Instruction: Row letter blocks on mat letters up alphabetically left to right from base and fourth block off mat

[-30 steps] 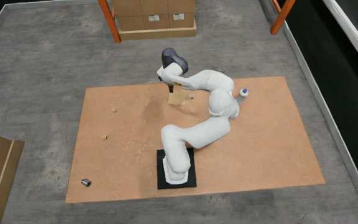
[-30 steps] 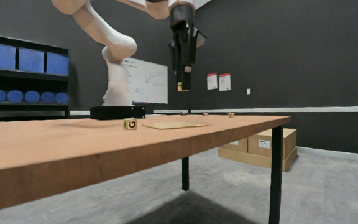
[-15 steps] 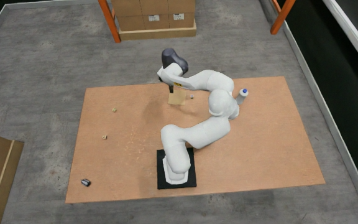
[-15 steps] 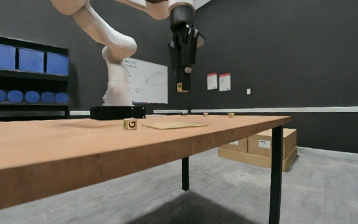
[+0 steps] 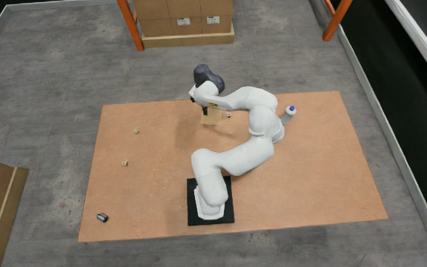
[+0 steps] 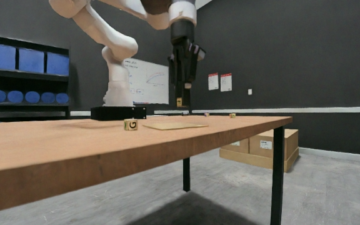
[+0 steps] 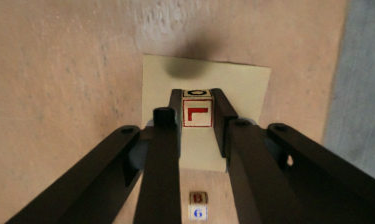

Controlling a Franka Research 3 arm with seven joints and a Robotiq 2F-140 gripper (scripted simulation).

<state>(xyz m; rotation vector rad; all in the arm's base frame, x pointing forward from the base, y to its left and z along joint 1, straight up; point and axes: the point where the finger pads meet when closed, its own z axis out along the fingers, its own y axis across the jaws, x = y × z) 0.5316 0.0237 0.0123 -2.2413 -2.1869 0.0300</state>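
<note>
Now: hand 10 mm short of the pale yellow mat, 40 mm to the left of it and 90 mm above it. The rest, counted from my hand: block: 110 mm behind, 470 mm to the left, 80 mm below; white bottle: 50 mm behind, 550 mm to the right, 10 mm below; black object: 650 mm behind, 610 mm to the left, 70 mm below.
</note>
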